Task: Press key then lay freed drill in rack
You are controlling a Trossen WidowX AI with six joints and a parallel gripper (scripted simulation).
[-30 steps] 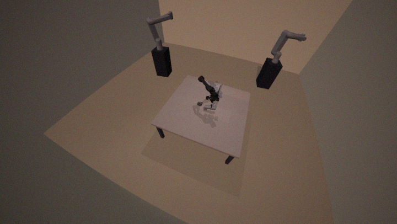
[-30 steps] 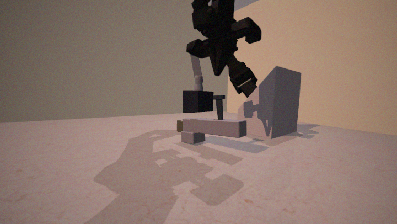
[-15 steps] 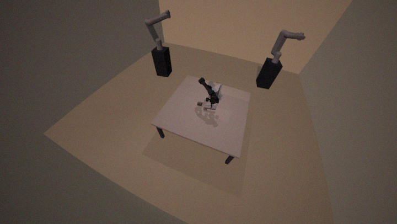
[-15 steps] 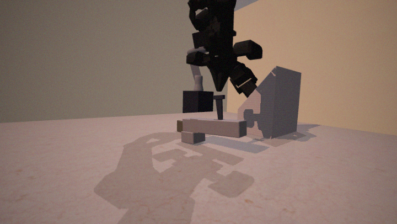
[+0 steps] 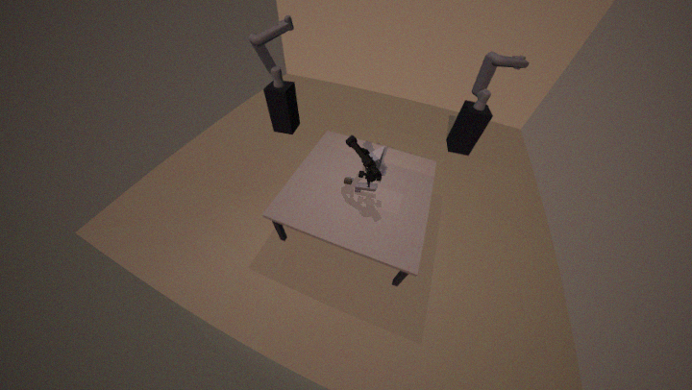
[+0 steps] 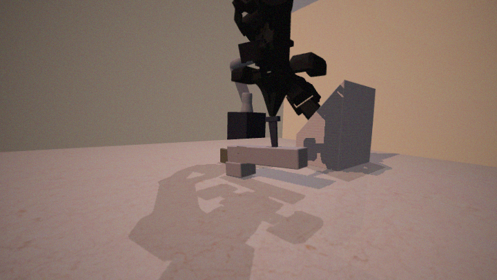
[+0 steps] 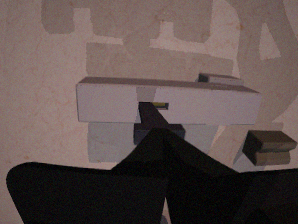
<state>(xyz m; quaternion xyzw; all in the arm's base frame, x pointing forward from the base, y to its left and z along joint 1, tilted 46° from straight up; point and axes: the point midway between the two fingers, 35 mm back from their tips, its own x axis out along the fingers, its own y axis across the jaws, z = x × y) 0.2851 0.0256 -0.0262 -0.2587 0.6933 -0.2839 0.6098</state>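
My gripper tip is 3 cm above the thin key. The rest, counted from my gripper tip: olive block: 20 cm to the right, 12 cm below, 7 cm behind; grey block housing: 9 cm below, 3 cm to the right.
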